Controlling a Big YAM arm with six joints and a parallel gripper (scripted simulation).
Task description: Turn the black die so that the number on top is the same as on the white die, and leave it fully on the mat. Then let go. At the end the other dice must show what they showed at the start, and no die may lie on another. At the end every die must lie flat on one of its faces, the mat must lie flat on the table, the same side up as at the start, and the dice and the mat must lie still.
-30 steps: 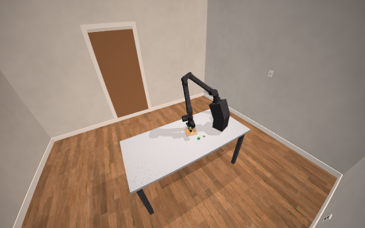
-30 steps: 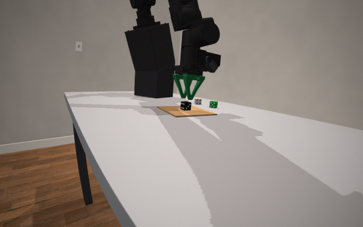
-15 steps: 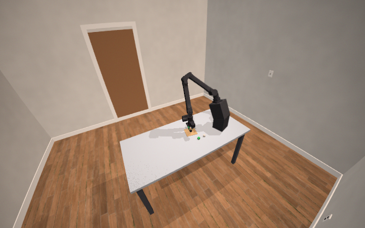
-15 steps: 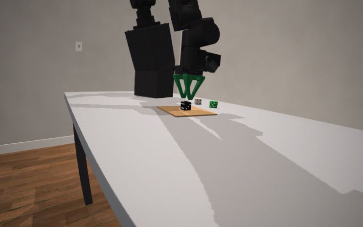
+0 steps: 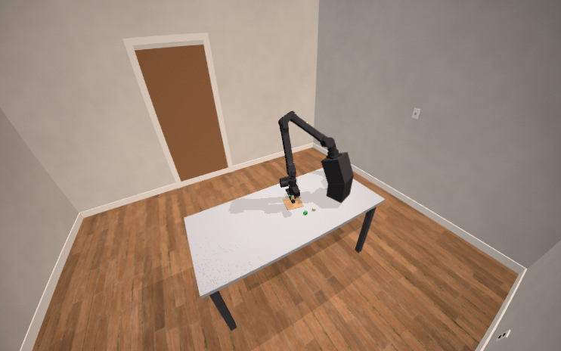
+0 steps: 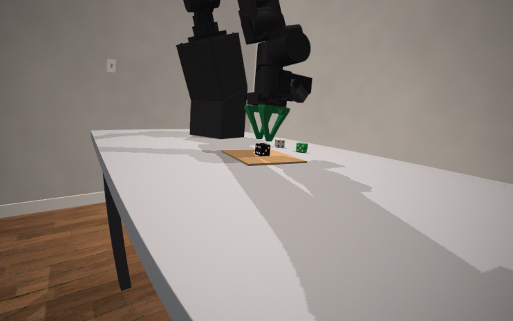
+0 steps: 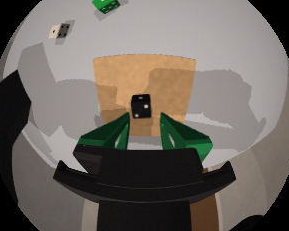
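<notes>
Now: hand 30 mm above the black die. The rest, counted from my hand: tan mat (40 mm below); then green die (40 mm behind, 160 mm to the left, 30 mm below); then white die (120 mm behind, 150 mm to the left, 30 mm below).
</notes>
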